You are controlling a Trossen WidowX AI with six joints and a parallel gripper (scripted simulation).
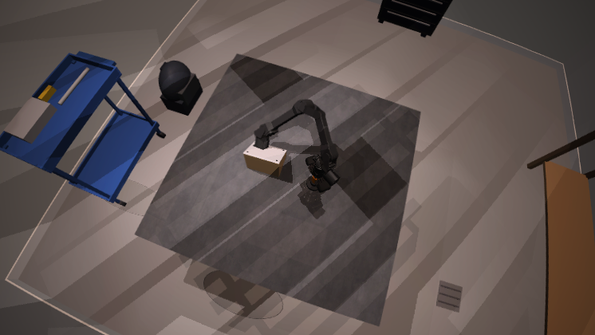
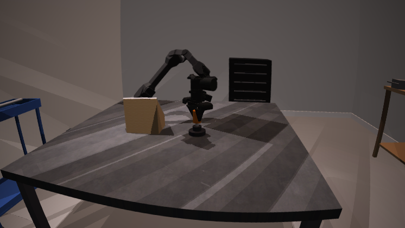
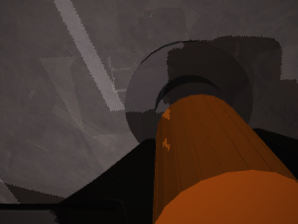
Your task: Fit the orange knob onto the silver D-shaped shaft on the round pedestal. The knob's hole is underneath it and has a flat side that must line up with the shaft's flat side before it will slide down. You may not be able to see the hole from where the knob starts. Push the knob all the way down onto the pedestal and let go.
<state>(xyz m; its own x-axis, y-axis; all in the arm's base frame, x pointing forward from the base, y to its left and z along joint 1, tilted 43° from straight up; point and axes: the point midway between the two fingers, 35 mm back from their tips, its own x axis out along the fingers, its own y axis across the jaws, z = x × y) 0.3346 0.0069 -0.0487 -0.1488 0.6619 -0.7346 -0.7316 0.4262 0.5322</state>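
Right now the orange knob is 30 mm above my gripper tip. The rest, counted from my gripper tip: round dark pedestal (40 mm below).
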